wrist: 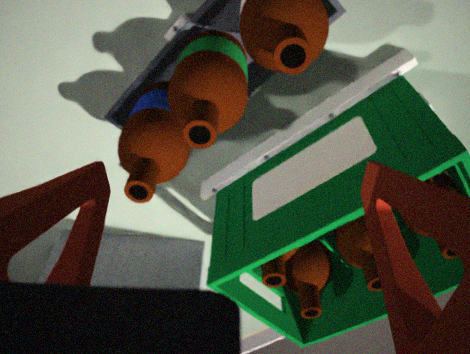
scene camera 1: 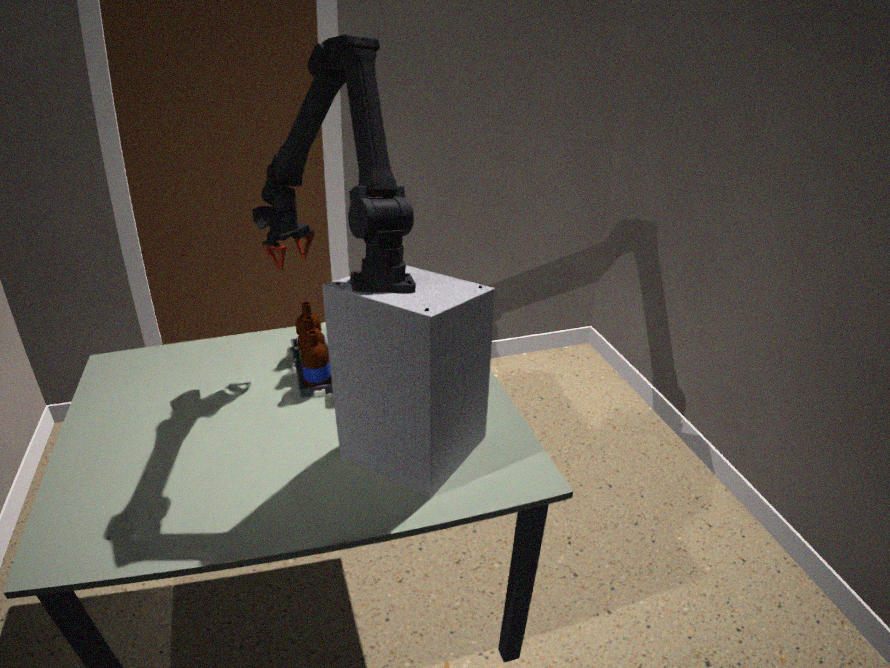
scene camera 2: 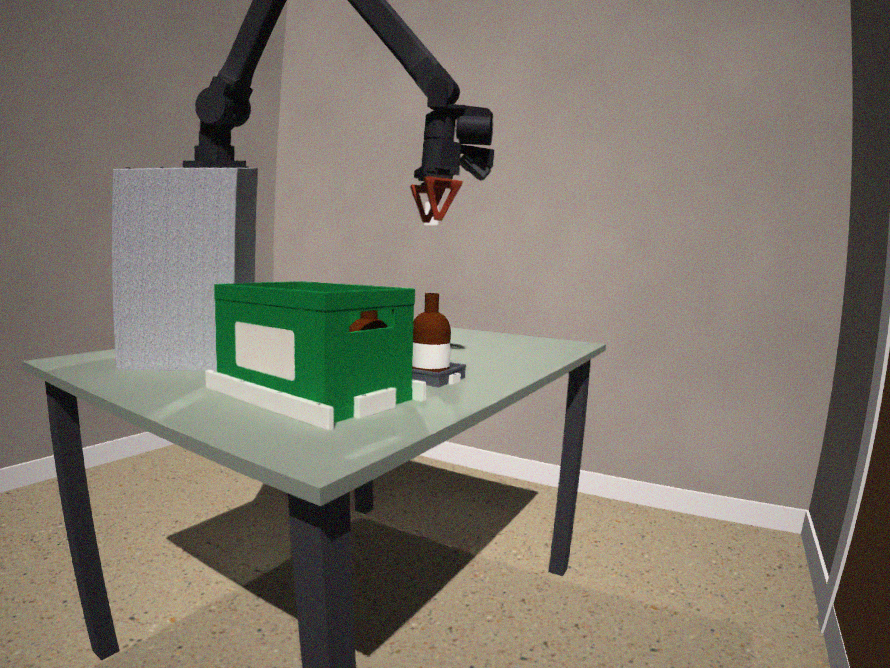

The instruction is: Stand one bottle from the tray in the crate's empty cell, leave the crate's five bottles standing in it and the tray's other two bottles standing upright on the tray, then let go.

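Places are measured from the arm's base along level axes (x ahead, y left, z up), in millimetres.
Where they show: gripper, fingertip midpoint: [wrist: 235, 175] [scene camera 1: 292, 264] [scene camera 2: 431, 221]; arm's base at its link origin: [scene camera 1: 382, 285] [scene camera 2: 214, 167].
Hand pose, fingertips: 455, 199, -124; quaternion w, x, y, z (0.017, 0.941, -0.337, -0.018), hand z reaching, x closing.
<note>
Each offset is from my fingertips to the centre of the thing, as dx, dy, dz. "pt": to the spot under its first point.
My gripper [scene camera 1: 291, 262] [scene camera 2: 432, 220] [wrist: 235, 175] is open and empty, high above the table. The dark tray {-64, -31, -281} [scene camera 1: 314, 390] [scene camera 2: 451, 373] [wrist: 220, 17] holds three upright brown bottles: a blue-banded one {-148, -41, -211} [scene camera 1: 316, 372] [wrist: 154, 145], a green-banded one {-66, -32, -211} [wrist: 209, 90] in the middle, and a white-labelled one {+25, -25, -211} [scene camera 2: 431, 330] at the far end. The green crate {-41, -257, -206} [scene camera 2: 366, 366] [wrist: 310, 215] stands beside the tray. Several brown bottles show inside it, one of them {+48, -215, -208} [scene camera 2: 368, 323] through the handle hole. The right finger hides part of the crate's inside in the wrist view; I cannot tell which cell is empty.
The tall grey pedestal [scene camera 1: 388, 388] [scene camera 2: 172, 266] [wrist: 130, 260] carries the arm and hides the crate in scene camera 1. White strips [scene camera 2: 269, 400] [wrist: 300, 136] line the crate's base. Small white blocks {pt +81, -24, -284} [scene camera 2: 454, 378] sit at the tray's edge. The crate's walls rise around its bottles.
</note>
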